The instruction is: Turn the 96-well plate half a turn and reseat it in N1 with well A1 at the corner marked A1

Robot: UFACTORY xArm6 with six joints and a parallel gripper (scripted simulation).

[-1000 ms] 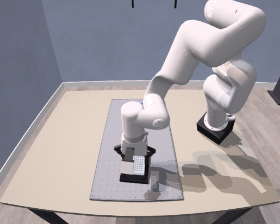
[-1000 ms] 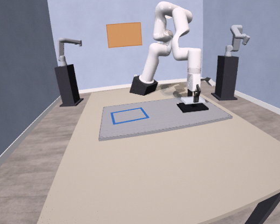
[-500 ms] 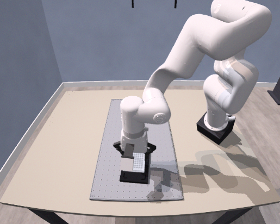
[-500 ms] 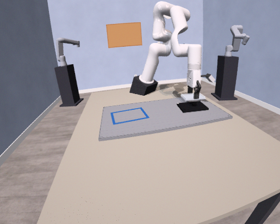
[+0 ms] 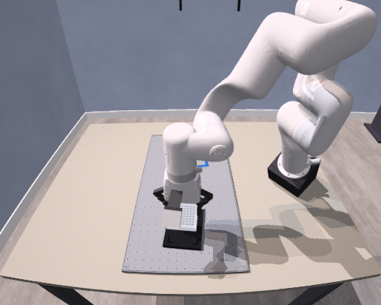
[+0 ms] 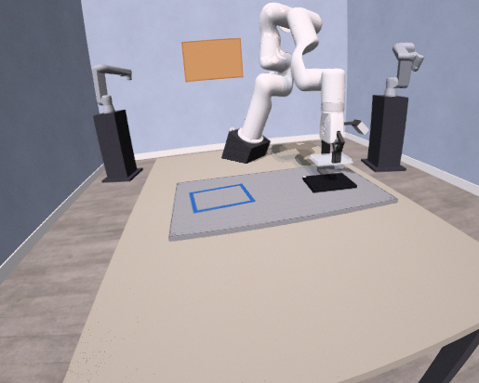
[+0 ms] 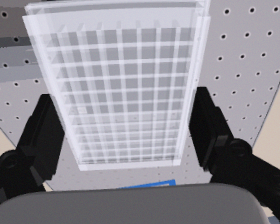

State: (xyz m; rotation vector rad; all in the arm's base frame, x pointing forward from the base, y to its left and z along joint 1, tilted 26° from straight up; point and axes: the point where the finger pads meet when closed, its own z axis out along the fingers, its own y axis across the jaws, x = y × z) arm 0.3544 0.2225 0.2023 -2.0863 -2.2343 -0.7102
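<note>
Now: hand 10 cm above the black plate nest N1. From my hand the other things lie so: 96-well plate: 1 cm below; white A1 mark: 9 cm below, 8 cm to the right, 4 cm behind.
</note>
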